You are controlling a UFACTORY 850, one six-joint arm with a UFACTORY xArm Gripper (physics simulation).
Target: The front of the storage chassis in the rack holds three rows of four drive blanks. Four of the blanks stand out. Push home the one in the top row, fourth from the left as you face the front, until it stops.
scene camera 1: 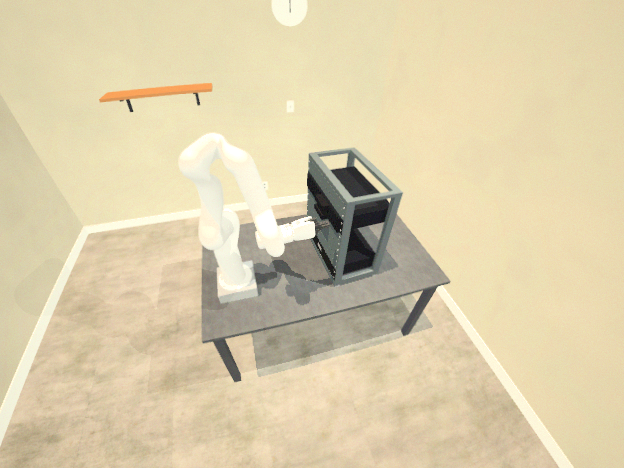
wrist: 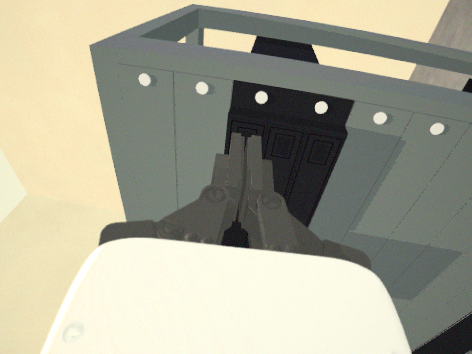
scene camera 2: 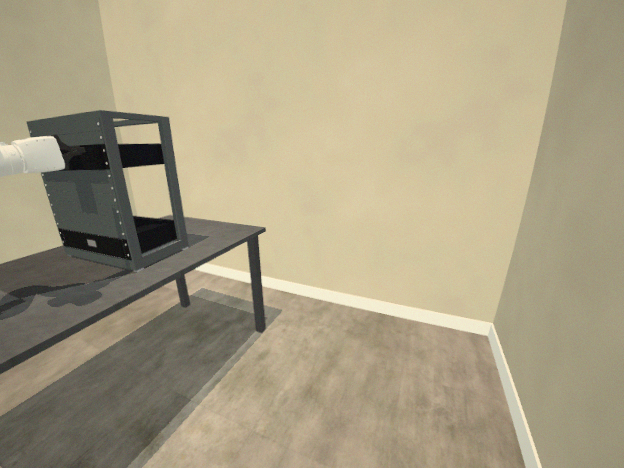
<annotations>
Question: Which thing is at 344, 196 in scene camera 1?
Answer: A grey rack.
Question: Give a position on a grey rack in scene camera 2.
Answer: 90, 203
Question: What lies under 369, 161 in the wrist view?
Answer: A grey rack.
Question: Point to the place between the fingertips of my gripper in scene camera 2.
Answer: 83, 149
</annotations>
